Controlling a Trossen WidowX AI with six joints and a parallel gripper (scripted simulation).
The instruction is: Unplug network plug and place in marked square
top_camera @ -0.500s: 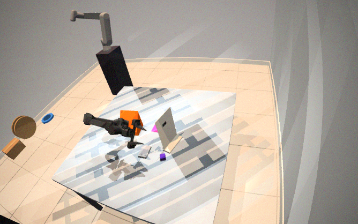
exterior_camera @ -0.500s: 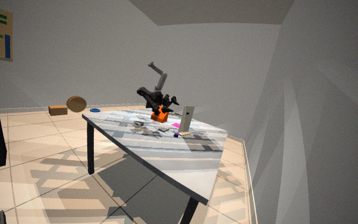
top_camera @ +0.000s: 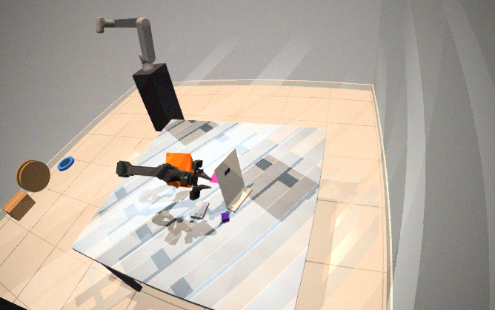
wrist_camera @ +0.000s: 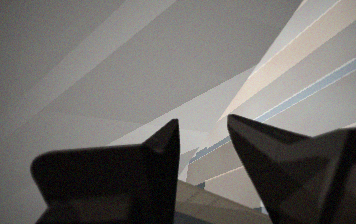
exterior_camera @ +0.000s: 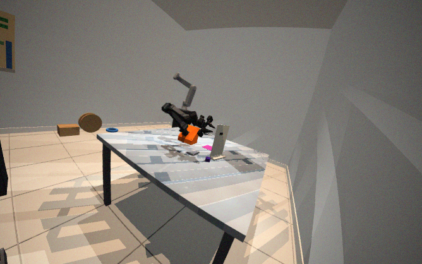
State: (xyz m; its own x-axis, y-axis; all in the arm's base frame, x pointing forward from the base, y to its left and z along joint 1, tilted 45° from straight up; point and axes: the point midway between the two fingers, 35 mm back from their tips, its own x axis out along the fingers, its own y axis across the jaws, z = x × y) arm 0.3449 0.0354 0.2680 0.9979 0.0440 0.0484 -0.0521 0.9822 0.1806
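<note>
My gripper tip is 140 mm to the right of the network plug and 40 mm above it. Round my gripper tip: flat tile (150 mm behind, 250 mm below); then small purple cube (10 mm ahead, 10 mm to the right, 240 mm below); then upright grey panel (20 mm ahead, 130 mm to the left, 120 mm below).
</note>
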